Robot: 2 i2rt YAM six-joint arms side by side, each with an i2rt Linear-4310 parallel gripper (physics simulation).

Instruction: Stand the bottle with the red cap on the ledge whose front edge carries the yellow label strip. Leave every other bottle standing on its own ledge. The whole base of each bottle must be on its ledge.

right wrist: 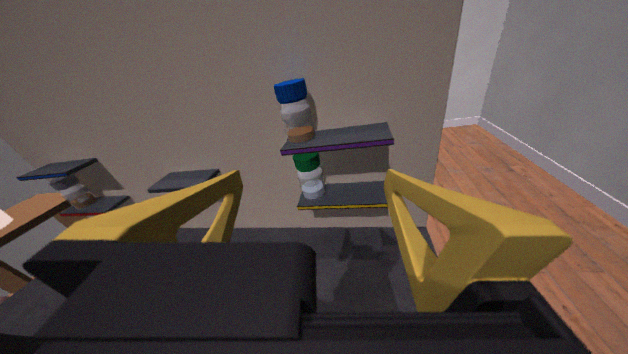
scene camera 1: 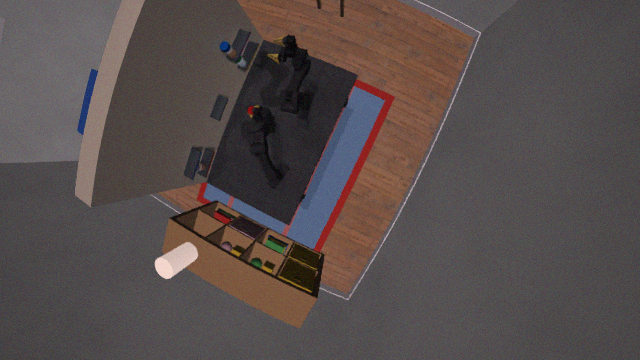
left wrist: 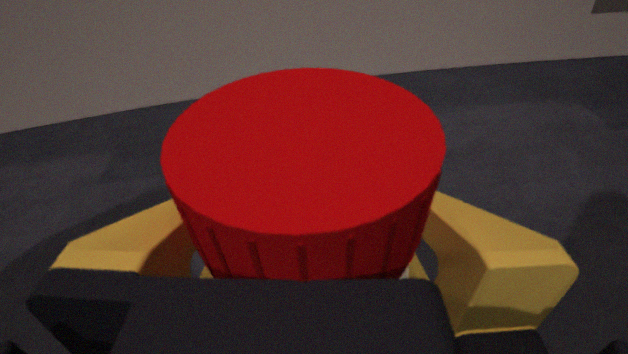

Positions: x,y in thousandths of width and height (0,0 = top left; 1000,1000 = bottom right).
Scene:
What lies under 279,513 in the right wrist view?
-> A bare ledge.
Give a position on a yellow-strip ledge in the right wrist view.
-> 593,544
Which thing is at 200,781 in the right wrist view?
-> My right gripper.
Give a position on a blue-capped bottle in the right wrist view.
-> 471,315

